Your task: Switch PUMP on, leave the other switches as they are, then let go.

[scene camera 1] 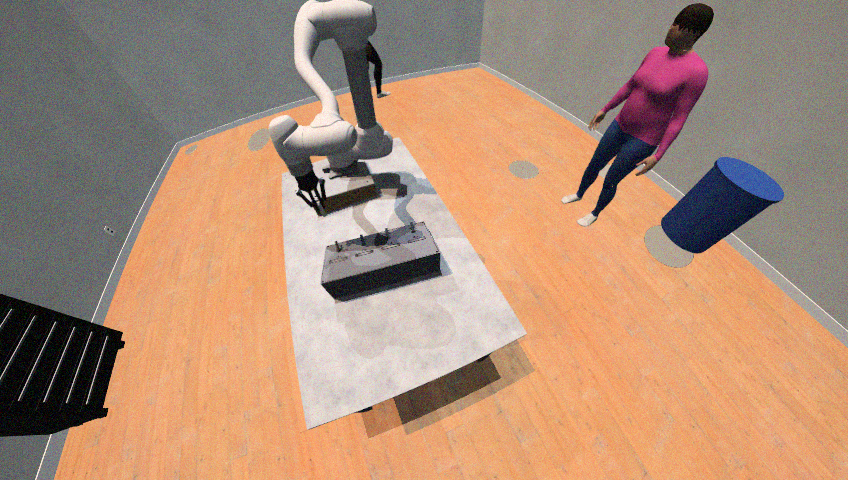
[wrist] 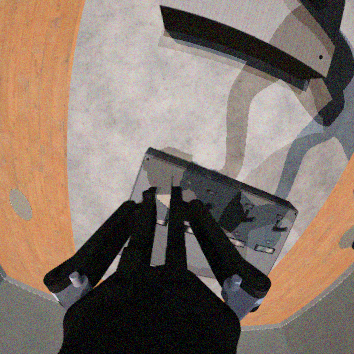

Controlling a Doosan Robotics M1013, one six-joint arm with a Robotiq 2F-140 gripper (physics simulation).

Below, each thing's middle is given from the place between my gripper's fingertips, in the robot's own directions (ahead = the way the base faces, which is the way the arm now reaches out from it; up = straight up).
Right now the grey switch box point(scene camera 1: 405, 254) is 200 mm to the left of my hand, 160 mm ahead of it and 150 mm below it.
